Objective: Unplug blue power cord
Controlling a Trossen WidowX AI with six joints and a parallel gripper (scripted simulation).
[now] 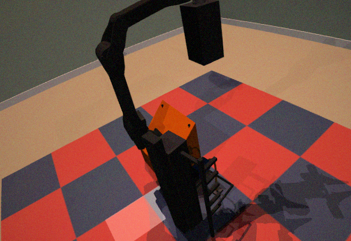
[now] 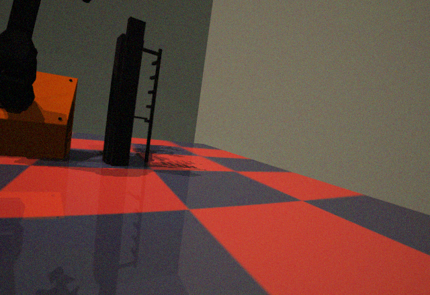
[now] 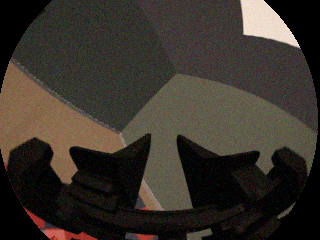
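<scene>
Now: the blue plug 9 cm ahead of my gripper tip, 37 cm to the right of it and 49 cm below it.
</scene>
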